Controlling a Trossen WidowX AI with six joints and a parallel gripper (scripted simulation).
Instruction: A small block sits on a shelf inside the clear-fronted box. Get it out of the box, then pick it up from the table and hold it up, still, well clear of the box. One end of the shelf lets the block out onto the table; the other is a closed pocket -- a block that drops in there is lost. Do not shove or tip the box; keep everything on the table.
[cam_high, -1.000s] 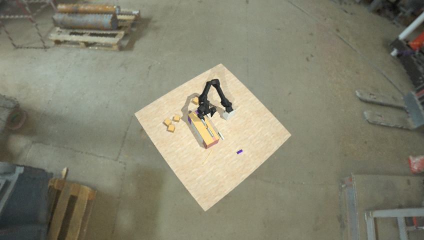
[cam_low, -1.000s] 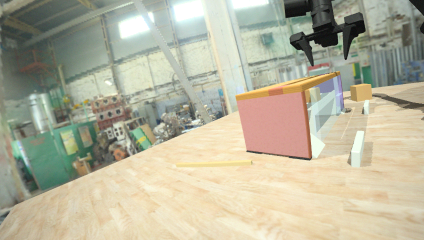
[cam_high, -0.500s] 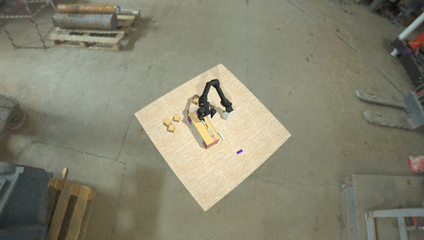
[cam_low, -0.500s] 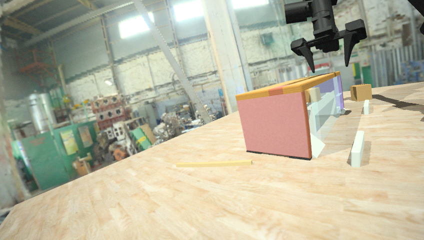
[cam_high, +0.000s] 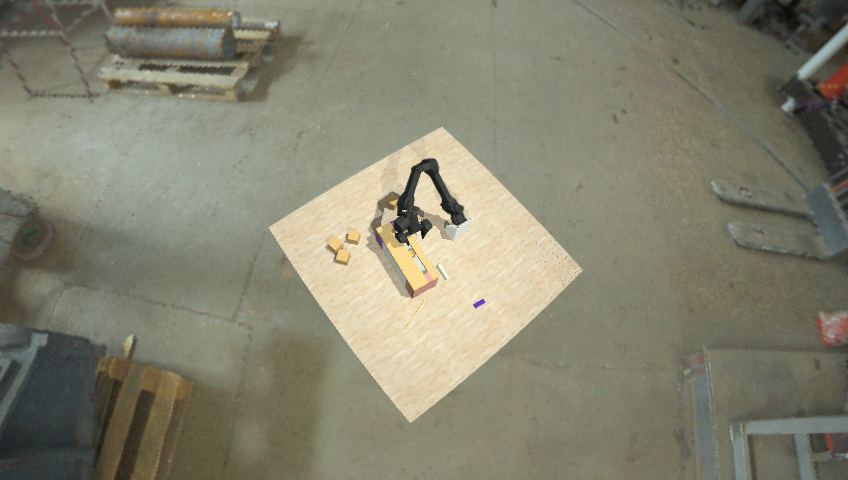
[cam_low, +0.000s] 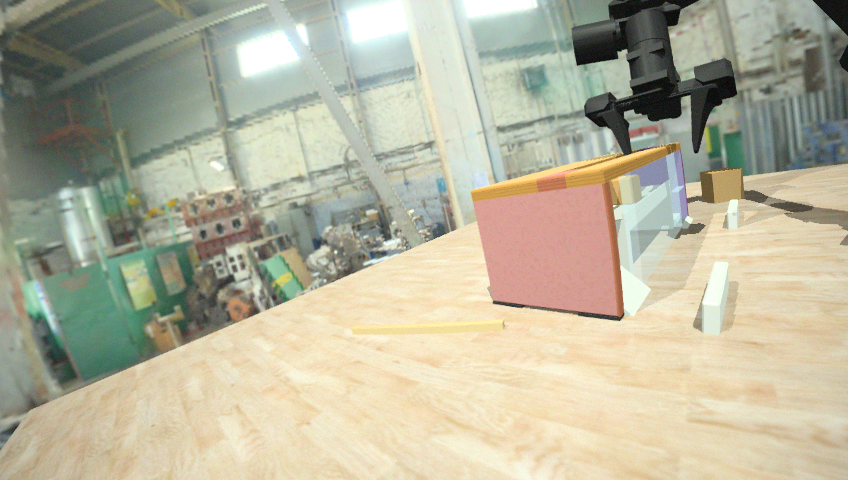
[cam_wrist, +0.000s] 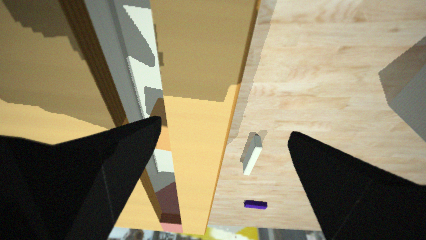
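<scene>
Now: gripper tip 4 cm short of the tan block, 4 cm to the right of it and 3 cm above it. Round my gripper tip: box (3 cm ahead, 3 cm to the left, 6 cm below); then thin wooden stick (17 cm ahead, 31 cm to the left, 11 cm below); then purple piece (15 cm behind, 42 cm to the left, 11 cm below).
</scene>
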